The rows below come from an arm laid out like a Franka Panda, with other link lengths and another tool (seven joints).
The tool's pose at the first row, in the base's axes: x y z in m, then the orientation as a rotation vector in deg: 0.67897, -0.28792, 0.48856, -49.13, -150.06, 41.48
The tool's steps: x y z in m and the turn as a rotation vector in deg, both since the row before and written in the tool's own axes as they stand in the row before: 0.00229, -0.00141, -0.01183, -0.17, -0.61, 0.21; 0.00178, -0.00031, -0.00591, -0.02, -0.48, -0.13; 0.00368, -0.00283, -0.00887, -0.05, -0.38, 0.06; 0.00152, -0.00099, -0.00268, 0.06, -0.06, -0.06; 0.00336, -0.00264, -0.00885, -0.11, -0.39, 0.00; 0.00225, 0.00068, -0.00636, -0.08, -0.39, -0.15; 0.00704, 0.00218, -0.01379, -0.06, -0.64, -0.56
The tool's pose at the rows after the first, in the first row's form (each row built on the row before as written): 0.68143, -0.28311, 0.49942, -49.38, -150.64, 41.70; 0.68228, -0.28002, 0.50470, -49.14, -151.10, 41.94; 0.68158, -0.27638, 0.51400, -49.18, -151.45, 42.13; 0.68096, -0.27512, 0.51692, -49.07, -151.48, 42.23; 0.68053, -0.27152, 0.52605, -49.04, -151.89, 42.33; 0.68152, -0.26722, 0.53120, -48.79, -152.31, 42.43; 0.68217, -0.25610, 0.54217, -47.93, -153.03, 42.62
